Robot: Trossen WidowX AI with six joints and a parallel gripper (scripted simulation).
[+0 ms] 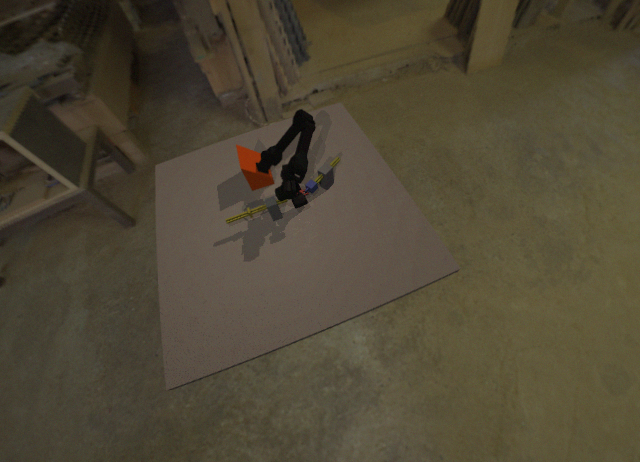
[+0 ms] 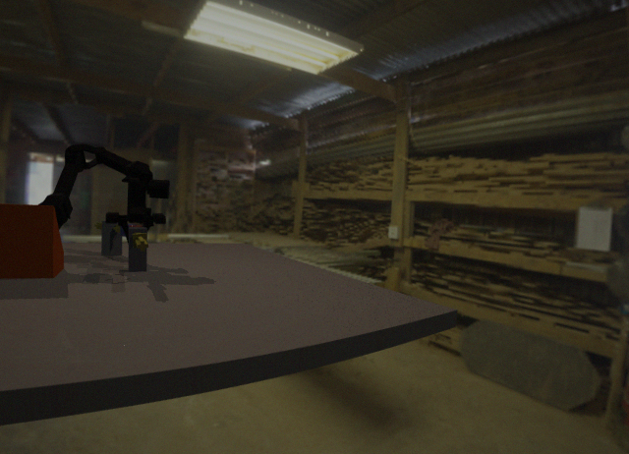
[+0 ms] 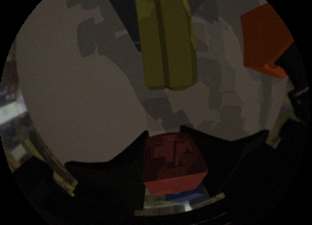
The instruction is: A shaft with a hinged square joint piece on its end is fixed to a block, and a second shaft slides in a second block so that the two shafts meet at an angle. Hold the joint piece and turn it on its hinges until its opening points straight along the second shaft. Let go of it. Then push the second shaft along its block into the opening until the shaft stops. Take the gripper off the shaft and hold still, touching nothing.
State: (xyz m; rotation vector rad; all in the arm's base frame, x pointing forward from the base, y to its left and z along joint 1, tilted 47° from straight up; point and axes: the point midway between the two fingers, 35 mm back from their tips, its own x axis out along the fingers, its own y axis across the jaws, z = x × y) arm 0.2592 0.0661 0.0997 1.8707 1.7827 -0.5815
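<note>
Right now the red square joint piece is 1 cm to the left of my gripper tip and 4 cm above it.
</note>
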